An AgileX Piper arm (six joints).
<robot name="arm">
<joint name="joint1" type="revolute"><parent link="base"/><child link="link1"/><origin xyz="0 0 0.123" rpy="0 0 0"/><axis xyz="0 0 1"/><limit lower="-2.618" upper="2.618"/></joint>
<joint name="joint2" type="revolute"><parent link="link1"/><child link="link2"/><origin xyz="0 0 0" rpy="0 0 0"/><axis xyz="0 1 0"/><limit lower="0" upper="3.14"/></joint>
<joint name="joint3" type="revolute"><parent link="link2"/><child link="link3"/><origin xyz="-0.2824 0 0.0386" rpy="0 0 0"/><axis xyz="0 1 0"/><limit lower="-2.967" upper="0"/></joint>
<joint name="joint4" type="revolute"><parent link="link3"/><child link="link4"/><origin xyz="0.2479 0 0.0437" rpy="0 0 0"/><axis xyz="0.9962 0 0.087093"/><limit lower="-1.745" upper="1.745"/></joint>
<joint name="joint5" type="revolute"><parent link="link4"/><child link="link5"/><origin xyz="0 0 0" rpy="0 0 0"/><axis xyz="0 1 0"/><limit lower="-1.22" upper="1.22"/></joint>
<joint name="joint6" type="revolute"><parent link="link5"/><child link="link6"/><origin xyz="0.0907 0 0.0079" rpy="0 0 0"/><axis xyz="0.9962 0 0.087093"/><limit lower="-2.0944" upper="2.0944"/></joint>
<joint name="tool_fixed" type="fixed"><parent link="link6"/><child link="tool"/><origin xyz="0 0 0" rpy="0 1.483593 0"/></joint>
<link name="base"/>
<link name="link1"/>
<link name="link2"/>
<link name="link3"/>
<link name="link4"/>
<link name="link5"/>
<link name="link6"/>
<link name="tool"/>
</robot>
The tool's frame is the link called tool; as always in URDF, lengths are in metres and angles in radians.
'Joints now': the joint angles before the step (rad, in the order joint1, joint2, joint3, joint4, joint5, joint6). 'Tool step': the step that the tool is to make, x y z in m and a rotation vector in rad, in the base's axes. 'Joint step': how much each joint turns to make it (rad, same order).
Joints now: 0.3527, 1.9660, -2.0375, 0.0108, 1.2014, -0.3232
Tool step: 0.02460, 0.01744, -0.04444, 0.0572, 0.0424, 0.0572
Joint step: -0.0002, 0.1085, 0.0000, 0.0982, -0.0852, -0.0602
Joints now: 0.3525, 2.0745, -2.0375, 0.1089, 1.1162, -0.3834
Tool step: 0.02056, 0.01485, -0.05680, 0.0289, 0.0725, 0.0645
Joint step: 0.0000, 0.1266, -0.0001, 0.0907, -0.0576, -0.0846
